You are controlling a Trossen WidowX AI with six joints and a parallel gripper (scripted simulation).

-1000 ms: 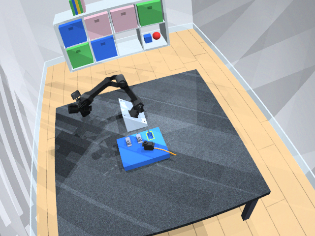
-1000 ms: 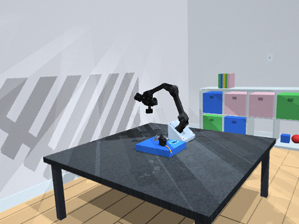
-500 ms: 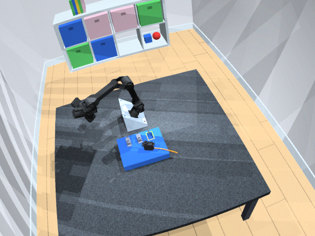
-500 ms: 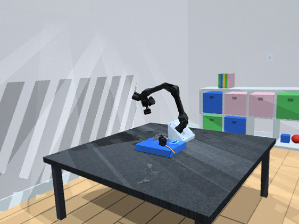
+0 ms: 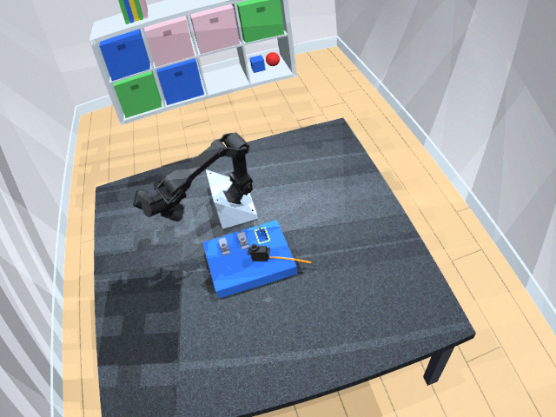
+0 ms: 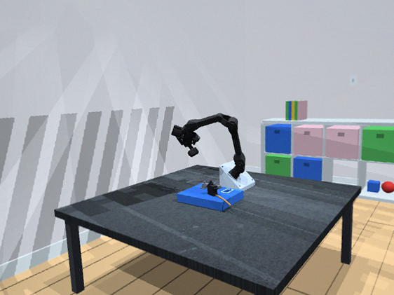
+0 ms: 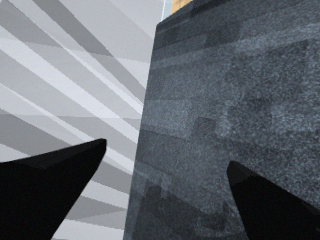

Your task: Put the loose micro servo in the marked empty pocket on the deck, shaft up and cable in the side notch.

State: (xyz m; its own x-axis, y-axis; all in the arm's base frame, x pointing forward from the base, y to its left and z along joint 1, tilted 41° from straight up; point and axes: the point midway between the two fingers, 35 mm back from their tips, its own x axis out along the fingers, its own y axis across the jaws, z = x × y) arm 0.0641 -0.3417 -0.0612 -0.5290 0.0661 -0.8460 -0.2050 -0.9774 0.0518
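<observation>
My gripper tip is 28 cm to the right of the blue deck, 24 cm short of it and 22 cm above it.
</observation>
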